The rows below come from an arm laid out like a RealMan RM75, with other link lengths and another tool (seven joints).
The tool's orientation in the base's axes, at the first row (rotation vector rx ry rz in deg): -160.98 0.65 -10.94
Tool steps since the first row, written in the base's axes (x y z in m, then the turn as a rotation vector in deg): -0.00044 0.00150 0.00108 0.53 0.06 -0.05; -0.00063 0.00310 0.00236 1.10 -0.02 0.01; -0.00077 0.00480 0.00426 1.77 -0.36 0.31; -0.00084 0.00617 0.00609 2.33 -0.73 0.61; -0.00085 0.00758 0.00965 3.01 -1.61 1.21; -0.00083 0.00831 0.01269 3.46 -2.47 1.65; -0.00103 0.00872 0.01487 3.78 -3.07 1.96; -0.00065 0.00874 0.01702 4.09 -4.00 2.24
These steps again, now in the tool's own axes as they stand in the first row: -0.00034 -0.00177 -0.00059 0.52 -0.03 0.14; -0.00041 -0.00370 -0.00131 1.09 0.03 0.13; -0.00035 -0.00592 -0.00257 1.81 0.27 -0.17; -0.00022 -0.00780 -0.00386 2.41 0.53 -0.50; 0.00019 -0.01028 -0.00676 3.19 1.18 -1.25; 0.00059 -0.01194 -0.00937 3.72 1.86 -1.87; 0.00066 -0.01303 -0.01132 4.09 2.33 -2.31; 0.00132 -0.01373 -0.01328 4.46 3.13 -2.83
